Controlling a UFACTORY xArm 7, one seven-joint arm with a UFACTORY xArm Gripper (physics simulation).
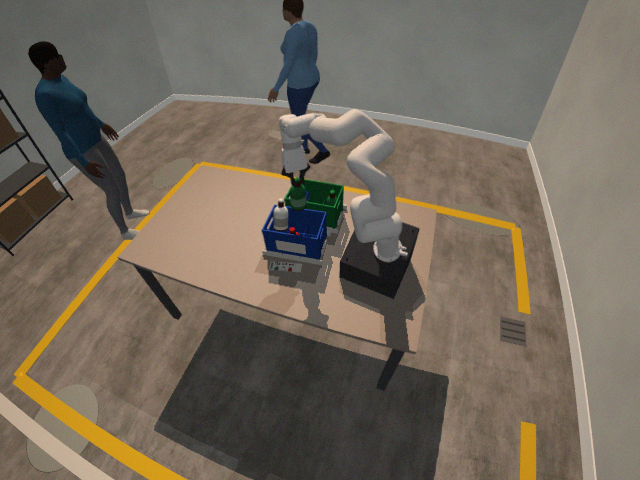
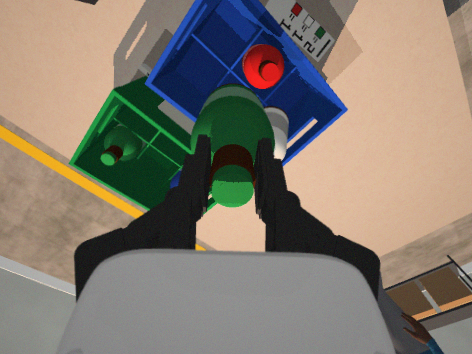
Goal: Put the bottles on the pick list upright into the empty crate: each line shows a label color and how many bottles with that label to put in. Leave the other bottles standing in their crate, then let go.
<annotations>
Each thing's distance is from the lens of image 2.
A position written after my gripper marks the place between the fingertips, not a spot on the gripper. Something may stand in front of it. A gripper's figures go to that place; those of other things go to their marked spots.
my gripper [image 2: 233, 152]: 14 cm
white bottle [image 2: 278, 118]: 40 cm
green bottle [image 2: 233, 116]: 15 cm
green bottle [image 2: 120, 144]: 48 cm
</annotations>
